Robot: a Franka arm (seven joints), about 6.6 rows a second.
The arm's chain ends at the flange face. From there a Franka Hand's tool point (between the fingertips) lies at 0.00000 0.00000 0.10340 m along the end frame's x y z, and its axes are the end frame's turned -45 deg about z.
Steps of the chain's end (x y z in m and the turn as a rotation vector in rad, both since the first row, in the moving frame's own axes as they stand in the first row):
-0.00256, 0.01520, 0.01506, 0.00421, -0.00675, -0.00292
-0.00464, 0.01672, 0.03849, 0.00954, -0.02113, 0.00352
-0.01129, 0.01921, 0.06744, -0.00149, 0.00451, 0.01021
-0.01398, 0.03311, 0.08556, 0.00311, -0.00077, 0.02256
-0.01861, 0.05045, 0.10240, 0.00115, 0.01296, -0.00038
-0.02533, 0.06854, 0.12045, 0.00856, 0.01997, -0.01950
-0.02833, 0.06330, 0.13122, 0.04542, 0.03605, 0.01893
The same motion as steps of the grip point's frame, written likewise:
-0.01275, 0.00814, 0.01506, 0.00775, -0.00180, -0.00292
-0.01595, 0.00630, 0.03846, 0.02169, -0.00820, 0.00352
-0.02135, 0.00604, 0.06744, -0.00424, 0.00214, 0.01021
-0.03312, 0.01325, 0.08556, 0.00274, 0.00165, 0.02256
-0.04780, 0.02338, 0.10239, -0.00835, 0.00998, -0.00038
-0.06428, 0.03137, 0.12043, -0.00807, 0.02017, -0.01950
-0.05883, 0.02410, 0.13105, 0.00663, 0.05761, 0.01893

